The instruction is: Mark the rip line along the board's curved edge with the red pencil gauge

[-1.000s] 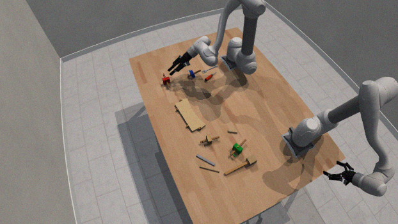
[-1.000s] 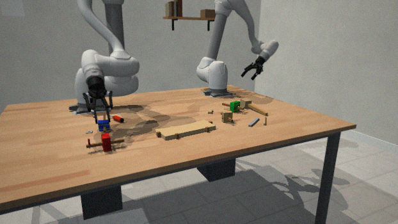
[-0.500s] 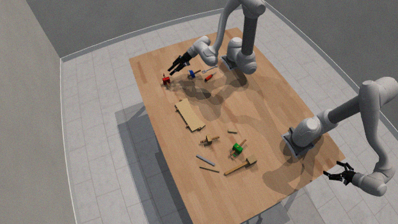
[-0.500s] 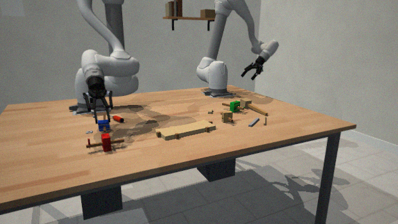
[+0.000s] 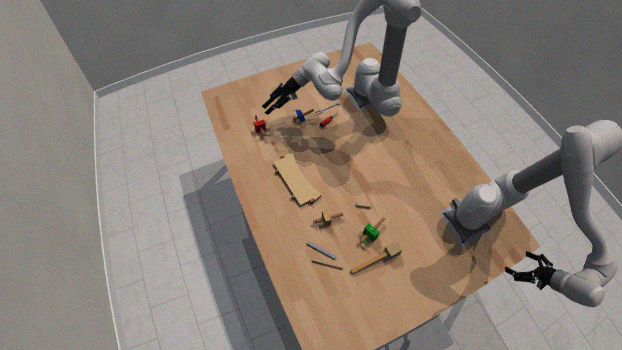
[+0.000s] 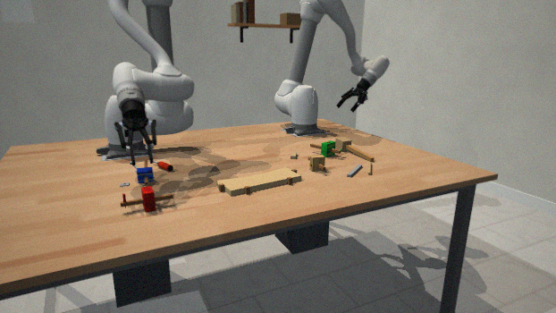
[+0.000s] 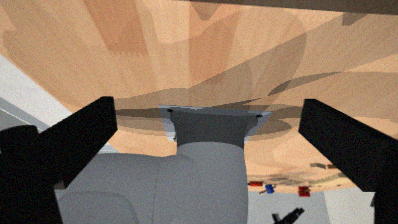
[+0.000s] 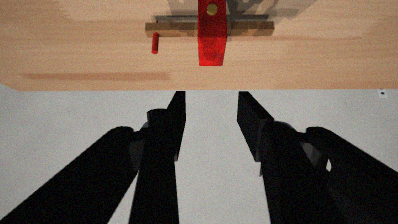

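Note:
Right now my right hand is 50 mm short of the red pencil gauge, 10 mm to the left of it and 130 mm above it. The rest, counted from my right hand: wrench: 370 mm behind, 20 mm to the left, 160 mm below; then red-handled screwdriver: 330 mm behind, 120 mm to the left, 150 mm below; then blue gauge: 190 mm behind, 30 mm to the left, 140 mm below.

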